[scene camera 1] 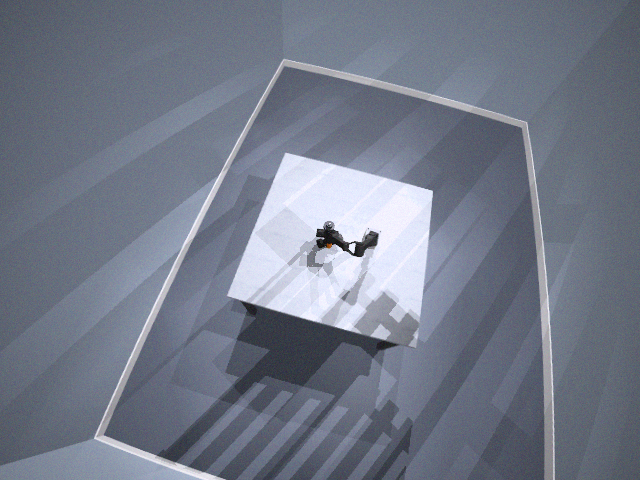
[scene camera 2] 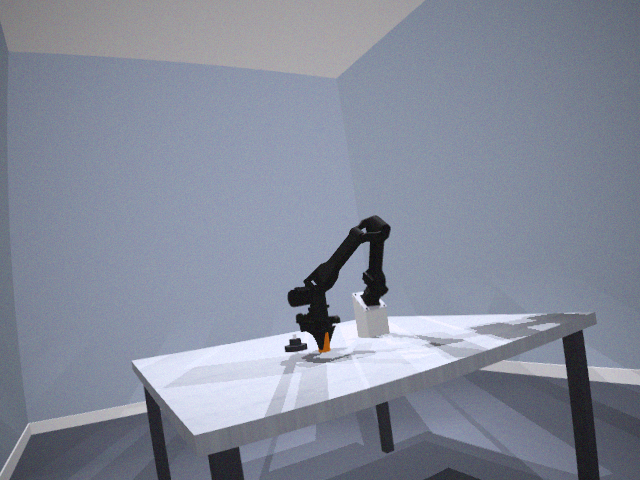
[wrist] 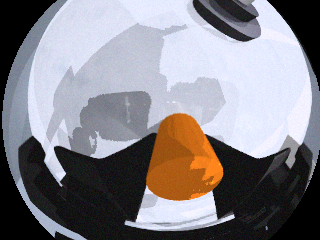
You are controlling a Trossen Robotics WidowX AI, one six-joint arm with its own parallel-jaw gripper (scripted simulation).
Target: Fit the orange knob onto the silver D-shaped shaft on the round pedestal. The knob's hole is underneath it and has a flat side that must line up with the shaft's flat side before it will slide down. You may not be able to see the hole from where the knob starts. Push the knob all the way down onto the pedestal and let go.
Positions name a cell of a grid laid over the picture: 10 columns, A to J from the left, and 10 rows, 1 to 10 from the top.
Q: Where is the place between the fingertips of my gripper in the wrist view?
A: F6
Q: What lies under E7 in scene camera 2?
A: My gripper.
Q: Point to an orange knob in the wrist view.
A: At F7
